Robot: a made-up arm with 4 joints.
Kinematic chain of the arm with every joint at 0, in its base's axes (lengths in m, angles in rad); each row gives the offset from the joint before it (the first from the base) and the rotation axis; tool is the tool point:
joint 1: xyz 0 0 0.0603 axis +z
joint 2: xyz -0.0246 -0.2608 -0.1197 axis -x
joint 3: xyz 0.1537 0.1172 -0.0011 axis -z
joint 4: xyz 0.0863 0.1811 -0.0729 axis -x
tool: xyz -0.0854 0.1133 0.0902
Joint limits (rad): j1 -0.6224..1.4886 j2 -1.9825..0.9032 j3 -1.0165..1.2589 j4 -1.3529..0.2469
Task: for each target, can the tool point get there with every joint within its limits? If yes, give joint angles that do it. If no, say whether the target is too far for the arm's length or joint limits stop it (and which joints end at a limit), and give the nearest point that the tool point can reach.
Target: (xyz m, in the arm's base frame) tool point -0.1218 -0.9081 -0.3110
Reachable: no: too far | nearest point 0.0254 -0.5052 0.0741 | short by 0.576 m
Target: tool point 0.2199 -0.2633 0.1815
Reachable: yes | joints -0.0346 -1.2639 0.7129 -1.1041
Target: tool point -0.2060 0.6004 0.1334
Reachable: no: joint limits stop it (at a limit: joint 1, joint 4) | nearest point -0.0225 0.3584 0.0576 | short by 0.313 m
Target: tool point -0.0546 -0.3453 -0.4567
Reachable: no: joint limits stop it (at a limit: joint 2, joint 3, joint 4) | nearest point -0.0262 -0.1654 -0.2902 | short by 0.247 m
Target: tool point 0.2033 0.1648 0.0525
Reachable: yes | joints 1.0116 -0.2454 0.9673 -1.1630
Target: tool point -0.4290 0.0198 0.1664
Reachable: no: joint limits stop it (at a limit: joint 1, joint 3, joint 4) | nearest point -0.2436 -0.1052 0.2217 | short by 0.230 m
